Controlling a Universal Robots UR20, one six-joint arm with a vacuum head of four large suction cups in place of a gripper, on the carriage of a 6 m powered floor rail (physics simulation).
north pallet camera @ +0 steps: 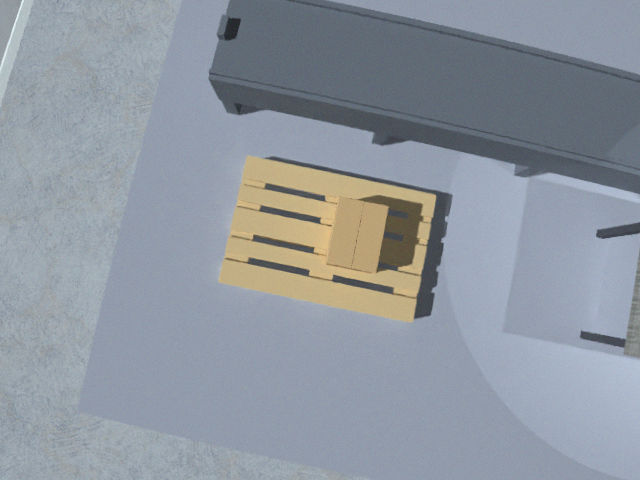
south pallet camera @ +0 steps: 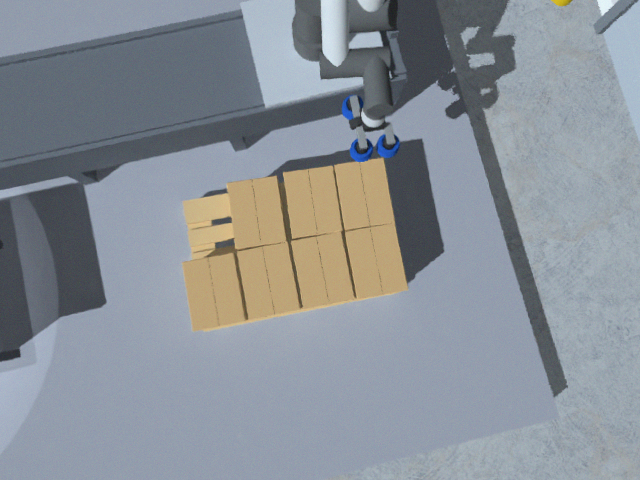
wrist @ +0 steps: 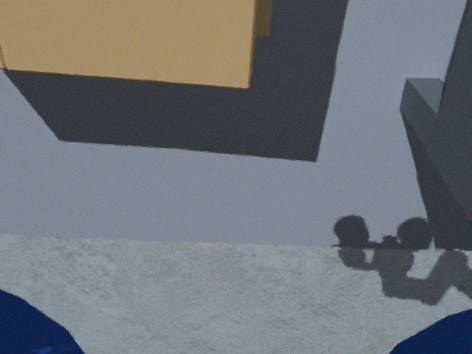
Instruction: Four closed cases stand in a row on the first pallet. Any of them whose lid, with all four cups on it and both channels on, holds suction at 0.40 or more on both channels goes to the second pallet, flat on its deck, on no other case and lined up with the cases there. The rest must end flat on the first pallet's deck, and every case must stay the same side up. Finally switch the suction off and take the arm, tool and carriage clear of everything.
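Frame: origin at the arm's base, x up, y ahead, z left, level; metres.
Where they show: hand, its tool point: (wrist: 236, 252); arm's base, origin of its link: (south pallet camera: 315, 40).
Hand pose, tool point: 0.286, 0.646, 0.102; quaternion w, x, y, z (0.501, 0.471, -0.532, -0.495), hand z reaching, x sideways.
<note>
Things, the pixels of their centre, and the offset from my tool point, as dx, dy, dz. "spot": a spot on its surface instead.
- left case, middle of its body: (south pallet camera: 259, 215) -0.589, +0.162, -0.636
- middle case, middle of its body: (south pallet camera: 312, 205) -0.589, +0.177, -0.316
- right case, middle of its body: (south pallet camera: 362, 198) -0.589, +0.199, -0.021
- case corner, a spot on its surface: (wrist: 125, 40) spot: -0.465, +0.200, +0.062
The first pallet (north pallet camera: 317, 297) bears one closed tan case (north pallet camera: 356, 235), upright and flat, right of the deck's middle. The second pallet (south pallet camera: 206, 209) bears a front row of several closed cases (south pallet camera: 323, 268) and a back row of three: a left case (south pallet camera: 255, 211), a middle case (south pallet camera: 312, 201) and a right case (south pallet camera: 364, 193). A narrow gap parts the left one from the middle one. My suction head (south pallet camera: 370, 127) carries no case and is between the rail and the right back case; its fourth cup is hidden. In the wrist view a case corner (wrist: 125, 40) shows beyond two blue cup edges.
The grey floor rail (north pallet camera: 413, 67) (south pallet camera: 129, 82) runs behind both pallets. The carriage (south pallet camera: 289, 72) with the arm (south pallet camera: 334, 31) stands at its right end in the south view. A dark-legged stand (north pallet camera: 610, 229) is at the north view's right edge. The head's shadow lies on the floor.
</note>
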